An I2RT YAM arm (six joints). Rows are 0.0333 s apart.
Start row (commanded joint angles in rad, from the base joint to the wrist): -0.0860, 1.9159, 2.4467, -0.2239, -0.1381, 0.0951
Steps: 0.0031, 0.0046, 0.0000, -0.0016, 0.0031, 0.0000; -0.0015, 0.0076, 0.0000, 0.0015, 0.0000, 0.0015; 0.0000, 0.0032, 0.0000, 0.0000, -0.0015, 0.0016; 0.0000, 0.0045, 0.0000, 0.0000, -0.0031, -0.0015; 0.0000, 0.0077, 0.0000, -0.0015, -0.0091, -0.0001; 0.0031, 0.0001, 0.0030, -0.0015, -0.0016, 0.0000; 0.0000, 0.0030, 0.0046, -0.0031, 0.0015, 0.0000; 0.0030, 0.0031, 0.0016, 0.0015, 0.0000, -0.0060; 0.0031, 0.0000, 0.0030, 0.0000, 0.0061, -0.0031; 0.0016, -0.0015, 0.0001, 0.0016, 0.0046, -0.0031; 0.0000, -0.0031, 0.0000, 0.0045, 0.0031, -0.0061; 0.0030, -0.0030, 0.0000, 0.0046, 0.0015, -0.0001; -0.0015, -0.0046, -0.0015, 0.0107, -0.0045, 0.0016; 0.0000, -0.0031, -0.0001, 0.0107, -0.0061, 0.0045; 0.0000, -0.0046, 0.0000, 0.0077, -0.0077, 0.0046; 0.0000, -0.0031, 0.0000, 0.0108, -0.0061, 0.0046; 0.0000, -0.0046, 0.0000, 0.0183, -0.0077, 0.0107; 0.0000, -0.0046, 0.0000, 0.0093, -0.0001, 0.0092; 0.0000, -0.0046, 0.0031, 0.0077, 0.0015, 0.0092; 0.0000, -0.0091, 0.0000, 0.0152, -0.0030, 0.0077; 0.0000, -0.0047, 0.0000, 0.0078, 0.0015, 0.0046; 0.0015, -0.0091, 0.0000, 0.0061, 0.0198, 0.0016
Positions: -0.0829, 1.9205, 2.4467, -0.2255, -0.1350, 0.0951; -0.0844, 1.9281, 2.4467, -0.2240, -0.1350, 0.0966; -0.0844, 1.9313, 2.4467, -0.2240, -0.1365, 0.0982; -0.0844, 1.9358, 2.4467, -0.2240, -0.1396, 0.0967; -0.0844, 1.9435, 2.4467, -0.2255, -0.1487, 0.0966; -0.0813, 1.9436, 2.4497, -0.2270, -0.1503, 0.0966; -0.0813, 1.9466, 2.4543, -0.2301, -0.1488, 0.0966; -0.0783, 1.9497, 2.4559, -0.2286, -0.1488, 0.0906; -0.0752, 1.9497, 2.4589, -0.2286, -0.1427, 0.0875; -0.0736, 1.9482, 2.4590, -0.2270, -0.1381, 0.0844; -0.0736, 1.9451, 2.4590, -0.2225, -0.1350, 0.0783; -0.0706, 1.9421, 2.4590, -0.2179, -0.1335, 0.0782; -0.0721, 1.9375, 2.4575, -0.2072, -0.1380, 0.0798; -0.0721, 1.9344, 2.4574, -0.1965, -0.1441, 0.0843; -0.0721, 1.9298, 2.4574, -0.1888, -0.1518, 0.0889; -0.0721, 1.9267, 2.4574, -0.1780, -0.1579, 0.0935; -0.0721, 1.9221, 2.4574, -0.1597, -0.1656, 0.1042; -0.0721, 1.9175, 2.4574, -0.1504, -0.1657, 0.1134; -0.0721, 1.9129, 2.4605, -0.1427, -0.1642, 0.1226; -0.0721, 1.9038, 2.4605, -0.1275, -0.1672, 0.1303; -0.0721, 1.8991, 2.4605, -0.1197, -0.1657, 0.1349; -0.0706, 1.8900, 2.4605, -0.1136, -0.1459, 0.1365
